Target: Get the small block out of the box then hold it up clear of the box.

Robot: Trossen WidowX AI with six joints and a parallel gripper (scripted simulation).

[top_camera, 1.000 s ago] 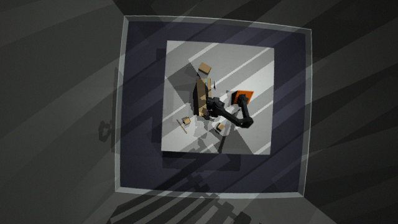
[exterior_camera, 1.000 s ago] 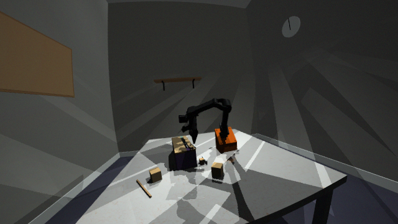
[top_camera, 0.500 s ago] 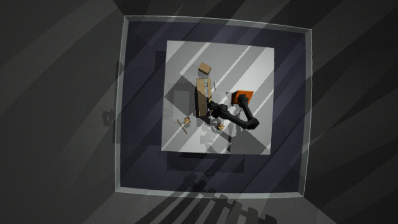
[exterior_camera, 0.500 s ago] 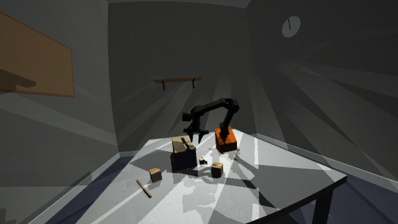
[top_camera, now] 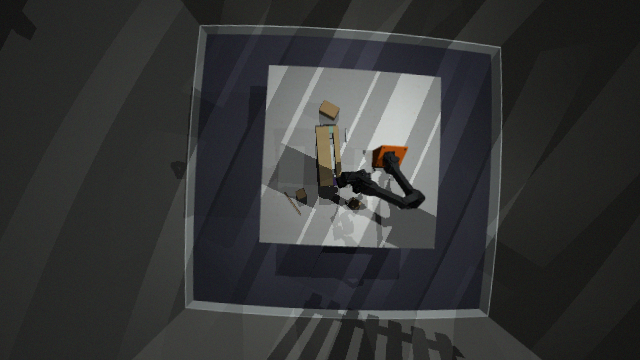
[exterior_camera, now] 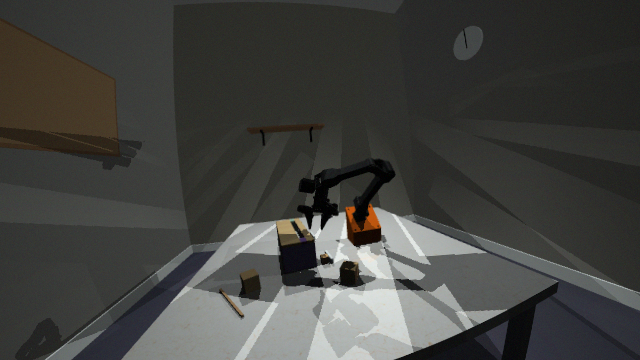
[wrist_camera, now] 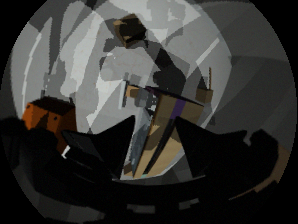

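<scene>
The tan block is 14 cm below my gripper tip, 3 cm behind it and 1 cm to the left of it. From my gripper tip the other things lie so: thin wooden stick: 36 cm ahead, 16 cm below, 15 cm to the left; then box: 16 cm to the right, 10 cm below, 5 cm ahead.
</scene>
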